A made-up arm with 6 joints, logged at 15 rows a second.
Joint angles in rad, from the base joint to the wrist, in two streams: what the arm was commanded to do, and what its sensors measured. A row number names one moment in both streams.
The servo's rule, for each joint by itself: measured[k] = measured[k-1] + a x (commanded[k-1-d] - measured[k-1]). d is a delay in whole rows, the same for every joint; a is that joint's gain. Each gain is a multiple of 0.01, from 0.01 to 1. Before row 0 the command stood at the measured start. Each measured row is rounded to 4 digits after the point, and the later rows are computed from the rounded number. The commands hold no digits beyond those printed.
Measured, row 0: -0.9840, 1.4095, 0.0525, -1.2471, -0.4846, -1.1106
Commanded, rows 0 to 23: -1.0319, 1.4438, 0.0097, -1.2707, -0.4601, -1.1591; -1.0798, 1.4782, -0.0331, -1.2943, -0.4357, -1.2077; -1.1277, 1.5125, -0.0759, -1.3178, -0.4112, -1.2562; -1.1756, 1.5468, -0.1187, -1.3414, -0.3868, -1.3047; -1.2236, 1.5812, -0.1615, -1.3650, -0.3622, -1.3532; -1.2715, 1.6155, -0.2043, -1.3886, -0.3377, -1.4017; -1.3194, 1.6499, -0.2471, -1.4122, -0.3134, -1.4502; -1.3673, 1.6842, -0.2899, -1.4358, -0.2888, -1.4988; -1.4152, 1.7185, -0.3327, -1.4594, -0.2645, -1.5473; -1.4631, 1.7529, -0.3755, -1.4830, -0.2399, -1.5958; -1.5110, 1.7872, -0.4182, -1.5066, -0.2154, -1.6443; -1.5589, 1.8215, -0.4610, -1.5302, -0.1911, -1.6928; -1.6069, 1.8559, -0.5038, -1.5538, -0.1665, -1.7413; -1.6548, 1.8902, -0.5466, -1.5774, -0.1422, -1.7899; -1.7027, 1.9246, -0.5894, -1.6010, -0.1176, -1.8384; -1.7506, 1.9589, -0.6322, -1.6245, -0.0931, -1.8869; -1.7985, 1.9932, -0.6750, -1.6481, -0.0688, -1.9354; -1.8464, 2.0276, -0.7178, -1.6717, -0.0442, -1.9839; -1.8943, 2.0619, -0.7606, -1.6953, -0.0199, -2.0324; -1.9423, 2.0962, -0.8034, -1.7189, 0.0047, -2.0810; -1.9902, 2.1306, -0.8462, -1.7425, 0.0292, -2.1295; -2.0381, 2.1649, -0.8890, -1.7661, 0.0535, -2.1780; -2.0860, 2.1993, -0.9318, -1.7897, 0.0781, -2.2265; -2.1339, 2.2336, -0.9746, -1.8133, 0.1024, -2.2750
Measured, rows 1 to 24: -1.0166, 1.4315, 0.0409, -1.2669, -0.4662, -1.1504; -1.0596, 1.4614, 0.0209, -1.2899, -0.4433, -1.1974; -1.1059, 1.4941, -0.0052, -1.3133, -0.4192, -1.2456; -1.1533, 1.5278, -0.0358, -1.3369, -0.3949, -1.2941; -1.2011, 1.5620, -0.0697, -1.3605, -0.3704, -1.3426; -1.2490, 1.5962, -0.1060, -1.3841, -0.3459, -1.3911; -1.2969, 1.6306, -0.1441, -1.4077, -0.3215, -1.4396; -1.3448, 1.6649, -0.1835, -1.4313, -0.2970, -1.4881; -1.3927, 1.6992, -0.2238, -1.4549, -0.2726, -1.5366; -1.4406, 1.7336, -0.2648, -1.4785, -0.2481, -1.5851; -1.4885, 1.7679, -0.3062, -1.5021, -0.2236, -1.6336; -1.5364, 1.8022, -0.3480, -1.5257, -0.1992, -1.6821; -1.5843, 1.8366, -0.3901, -1.5493, -0.1747, -1.7306; -1.6322, 1.8709, -0.4324, -1.5729, -0.1503, -1.7792; -1.6801, 1.9053, -0.4748, -1.5965, -0.1258, -1.8277; -1.7280, 1.9396, -0.5173, -1.6200, -0.1013, -1.8762; -1.7759, 1.9739, -0.5599, -1.6436, -0.0769, -1.9247; -1.8238, 2.0083, -0.6025, -1.6672, -0.0524, -1.9732; -1.8717, 2.0426, -0.6452, -1.6908, -0.0280, -2.0217; -1.9197, 2.0769, -0.6879, -1.7144, -0.0035, -2.0703; -1.9676, 2.1113, -0.7306, -1.7380, 0.0210, -2.1188; -2.0155, 2.1456, -0.7734, -1.7616, 0.0454, -2.1673; -2.0634, 2.1800, -0.8162, -1.7852, 0.0699, -2.2158; -2.1113, 2.2143, -0.8590, -1.8088, 0.0943, -2.2643
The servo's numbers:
d 0
a 0.68 0.64 0.27 0.84 0.75 0.82

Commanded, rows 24 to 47: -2.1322, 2.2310, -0.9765, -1.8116, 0.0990, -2.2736; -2.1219, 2.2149, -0.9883, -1.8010, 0.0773, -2.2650; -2.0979, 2.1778, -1.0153, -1.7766, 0.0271, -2.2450; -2.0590, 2.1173, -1.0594, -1.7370, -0.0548, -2.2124; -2.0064, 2.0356, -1.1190, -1.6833, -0.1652, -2.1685; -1.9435, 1.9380, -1.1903, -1.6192, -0.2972, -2.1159; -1.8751, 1.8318, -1.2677, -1.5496, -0.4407, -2.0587; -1.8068, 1.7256, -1.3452, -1.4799, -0.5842, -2.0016; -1.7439, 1.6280, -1.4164, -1.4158, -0.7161, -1.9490; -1.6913, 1.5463, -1.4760, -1.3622, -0.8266, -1.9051; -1.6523, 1.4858, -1.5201, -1.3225, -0.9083, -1.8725; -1.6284, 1.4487, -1.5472, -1.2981, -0.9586, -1.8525; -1.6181, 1.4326, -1.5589, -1.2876, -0.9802, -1.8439; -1.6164, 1.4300, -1.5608, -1.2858, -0.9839, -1.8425; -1.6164, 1.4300, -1.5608, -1.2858, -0.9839, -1.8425; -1.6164, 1.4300, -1.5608, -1.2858, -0.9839, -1.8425; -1.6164, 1.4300, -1.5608, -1.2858, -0.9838, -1.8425; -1.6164, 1.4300, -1.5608, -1.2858, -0.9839, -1.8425; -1.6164, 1.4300, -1.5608, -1.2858, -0.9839, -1.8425; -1.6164, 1.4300, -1.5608, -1.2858, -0.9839, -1.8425; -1.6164, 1.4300, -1.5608, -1.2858, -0.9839, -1.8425; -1.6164, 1.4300, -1.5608, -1.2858, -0.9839, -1.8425; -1.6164, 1.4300, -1.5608, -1.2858, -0.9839, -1.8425; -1.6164, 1.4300, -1.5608, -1.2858, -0.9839, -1.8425
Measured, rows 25 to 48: -2.1255, 2.2250, -0.8907, -1.8112, 0.0978, -2.2719; -2.1231, 2.2185, -0.9171, -1.8026, 0.0824, -2.2662; -2.1060, 2.1925, -0.9436, -1.7808, 0.0409, -2.2488; -2.0740, 2.1444, -0.9749, -1.7440, -0.0309, -2.2190; -2.0280, 2.0748, -1.0138, -1.6930, -0.1316, -2.1776; -1.9705, 1.9872, -1.0615, -1.6310, -0.2558, -2.1270; -1.9056, 1.8877, -1.1172, -1.5626, -0.3945, -2.0710; -1.8384, 1.7840, -1.1788, -1.4931, -0.5368, -2.0141; -1.7741, 1.6842, -1.2430, -1.4282, -0.6713, -1.9607; -1.7178, 1.5959, -1.3059, -1.3728, -0.7878, -1.9151; -1.6733, 1.5254, -1.3637, -1.3305, -0.8782, -1.8802; -1.6428, 1.4763, -1.4132, -1.3033, -0.9385, -1.8575; -1.6260, 1.4483, -1.4525, -1.2901, -0.9698, -1.8463; -1.6195, 1.4366, -1.4817, -1.2865, -0.9804, -1.8432; -1.6174, 1.4324, -1.5031, -1.2859, -0.9830, -1.8426; -1.6167, 1.4309, -1.5187, -1.2858, -0.9837, -1.8425; -1.6165, 1.4303, -1.5301, -1.2858, -0.9838, -1.8425; -1.6164, 1.4301, -1.5384, -1.2858, -0.9839, -1.8425; -1.6164, 1.4300, -1.5444, -1.2858, -0.9839, -1.8425; -1.6164, 1.4300, -1.5488, -1.2858, -0.9839, -1.8425; -1.6164, 1.4300, -1.5520, -1.2858, -0.9839, -1.8425; -1.6164, 1.4300, -1.5544, -1.2858, -0.9839, -1.8425; -1.6164, 1.4300, -1.5561, -1.2858, -0.9839, -1.8425; -1.6164, 1.4300, -1.5574, -1.2858, -0.9839, -1.8425
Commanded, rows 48 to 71: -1.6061, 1.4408, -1.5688, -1.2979, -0.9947, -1.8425; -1.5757, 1.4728, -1.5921, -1.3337, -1.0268, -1.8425; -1.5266, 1.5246, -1.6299, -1.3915, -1.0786, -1.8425; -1.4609, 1.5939, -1.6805, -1.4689, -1.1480, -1.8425; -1.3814, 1.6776, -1.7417, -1.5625, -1.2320, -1.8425; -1.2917, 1.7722, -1.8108, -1.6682, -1.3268, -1.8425; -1.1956, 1.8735, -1.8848, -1.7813, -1.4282, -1.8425; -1.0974, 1.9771, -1.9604, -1.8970, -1.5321, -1.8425; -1.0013, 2.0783, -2.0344, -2.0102, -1.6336, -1.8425; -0.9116, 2.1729, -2.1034, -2.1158, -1.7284, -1.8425; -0.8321, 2.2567, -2.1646, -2.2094, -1.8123, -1.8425; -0.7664, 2.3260, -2.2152, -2.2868, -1.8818, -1.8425; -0.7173, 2.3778, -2.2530, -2.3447, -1.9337, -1.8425; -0.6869, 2.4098, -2.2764, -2.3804, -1.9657, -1.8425; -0.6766, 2.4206, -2.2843, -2.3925, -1.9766, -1.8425; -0.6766, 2.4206, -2.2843, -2.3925, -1.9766, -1.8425; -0.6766, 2.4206, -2.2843, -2.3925, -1.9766, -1.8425; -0.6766, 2.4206, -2.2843, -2.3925, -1.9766, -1.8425; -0.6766, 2.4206, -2.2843, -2.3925, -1.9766, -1.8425; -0.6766, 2.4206, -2.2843, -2.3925, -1.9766, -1.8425; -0.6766, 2.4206, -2.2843, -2.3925, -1.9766, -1.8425; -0.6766, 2.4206, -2.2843, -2.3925, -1.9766, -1.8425; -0.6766, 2.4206, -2.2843, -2.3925, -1.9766, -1.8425; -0.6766, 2.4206, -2.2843, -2.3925, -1.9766, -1.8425
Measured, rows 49 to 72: -1.6094, 1.4369, -1.5605, -1.2960, -0.9920, -1.8425; -1.5865, 1.4599, -1.5690, -1.3277, -1.0181, -1.8425; -1.5458, 1.5013, -1.5854, -1.3813, -1.0635, -1.8425; -1.4881, 1.5606, -1.6111, -1.4549, -1.1269, -1.8425; -1.4155, 1.6355, -1.6464, -1.5453, -1.2057, -1.8425; -1.3313, 1.7230, -1.6908, -1.6485, -1.2965, -1.8425; -1.2390, 1.8193, -1.7432, -1.7601, -1.3953, -1.8425; -1.1427, 1.9203, -1.8018, -1.8751, -1.4979, -1.8425; -1.0465, 2.0214, -1.8646, -1.9886, -1.5997, -1.8425; -0.9548, 2.1184, -1.9291, -2.0954, -1.6962, -1.8425; -0.8714, 2.2069, -1.9927, -2.1912, -1.7833, -1.8425; -0.8000, 2.2831, -2.0528, -2.2715, -1.8572, -1.8425; -0.7438, 2.3437, -2.1069, -2.3330, -1.9146, -1.8425; -0.7051, 2.3860, -2.1527, -2.3728, -1.9529, -1.8425; -0.6857, 2.4081, -2.1882, -2.3893, -1.9707, -1.8425; -0.6795, 2.4161, -2.2141, -2.3920, -1.9751, -1.8425; -0.6775, 2.4190, -2.2331, -2.3924, -1.9762, -1.8425; -0.6769, 2.4200, -2.2469, -2.3925, -1.9765, -1.8425; -0.6767, 2.4204, -2.2570, -2.3925, -1.9766, -1.8425; -0.6766, 2.4205, -2.2644, -2.3925, -1.9766, -1.8425; -0.6766, 2.4206, -2.2698, -2.3925, -1.9766, -1.8425; -0.6766, 2.4206, -2.2737, -2.3925, -1.9766, -1.8425; -0.6766, 2.4206, -2.2766, -2.3925, -1.9766, -1.8425; -0.6766, 2.4206, -2.2787, -2.3925, -1.9766, -1.8425
